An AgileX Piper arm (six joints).
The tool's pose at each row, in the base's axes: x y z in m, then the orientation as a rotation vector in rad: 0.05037, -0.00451, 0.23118, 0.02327, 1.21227, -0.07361; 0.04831, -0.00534, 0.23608, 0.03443, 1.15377, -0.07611; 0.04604, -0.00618, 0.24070, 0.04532, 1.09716, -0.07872; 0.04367, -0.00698, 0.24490, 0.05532, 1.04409, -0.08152; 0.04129, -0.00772, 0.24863, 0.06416, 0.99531, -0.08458; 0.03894, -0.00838, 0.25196, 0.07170, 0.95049, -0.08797; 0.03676, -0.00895, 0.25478, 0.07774, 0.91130, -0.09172; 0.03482, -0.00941, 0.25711, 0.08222, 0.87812, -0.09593
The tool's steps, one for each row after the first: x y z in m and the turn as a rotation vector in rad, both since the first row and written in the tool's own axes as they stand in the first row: -0.00527, -0.00108, -0.00016, 0.01167, -0.05801, 0.00546; -0.01035, -0.00217, -0.00061, 0.02329, -0.11411, 0.01066; -0.01507, -0.00322, -0.00130, 0.03434, -0.16667, 0.01516; -0.01936, -0.00420, -0.00218, 0.04460, -0.21498, 0.01873; -0.02327, -0.00510, -0.00317, 0.05399, -0.25936, 0.02124; -0.02664, -0.00588, -0.00418, 0.06226, -0.29818, 0.02250; -0.02948, -0.00652, -0.00515, 0.06939, -0.33105, 0.02238
